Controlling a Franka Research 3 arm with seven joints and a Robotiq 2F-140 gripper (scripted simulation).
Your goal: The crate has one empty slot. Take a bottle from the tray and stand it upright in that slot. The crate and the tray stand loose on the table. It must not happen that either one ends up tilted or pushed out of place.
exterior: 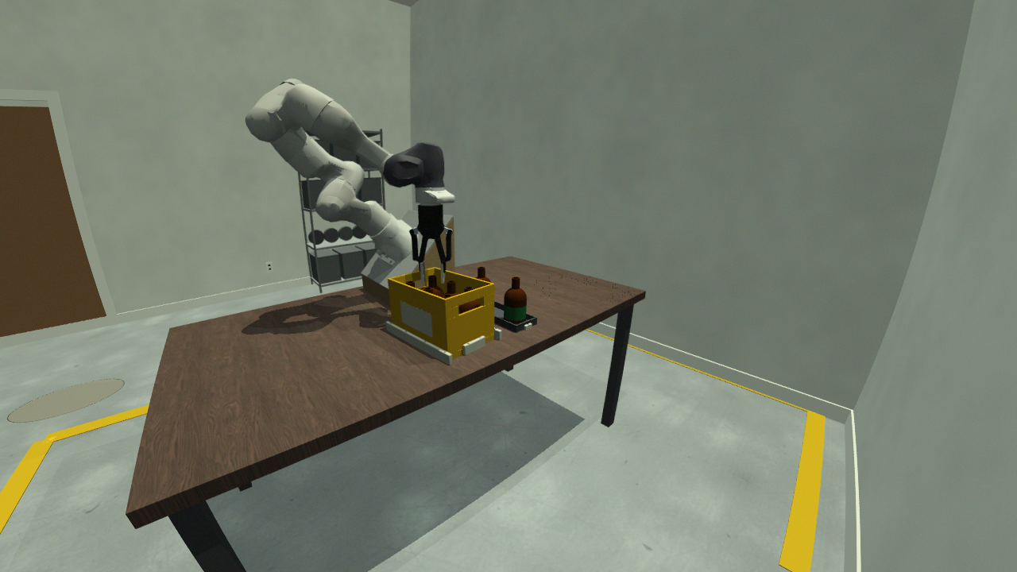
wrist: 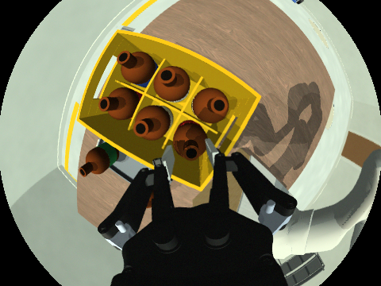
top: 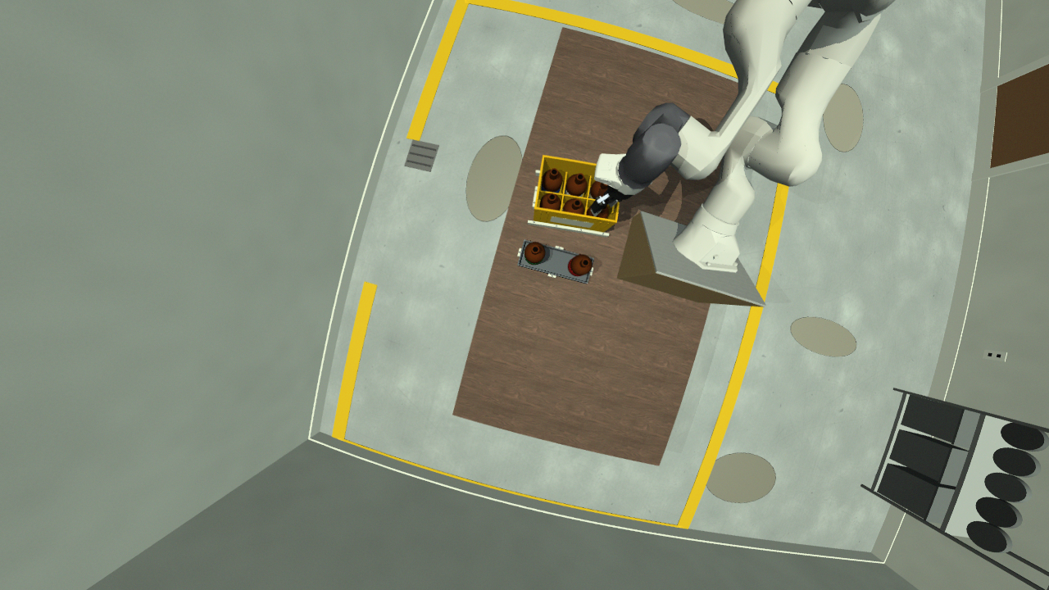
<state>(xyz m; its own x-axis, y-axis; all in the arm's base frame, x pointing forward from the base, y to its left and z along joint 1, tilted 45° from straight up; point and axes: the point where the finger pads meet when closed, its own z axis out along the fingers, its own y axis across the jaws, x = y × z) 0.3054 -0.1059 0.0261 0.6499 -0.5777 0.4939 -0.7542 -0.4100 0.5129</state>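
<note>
Right now my hand is 9 cm short of the yellow crate, 9 cm above it and 4 cm to the left of it. Also, from my hand: grey tray (19 cm to the left, 16 cm below, 11 cm ahead).
</note>
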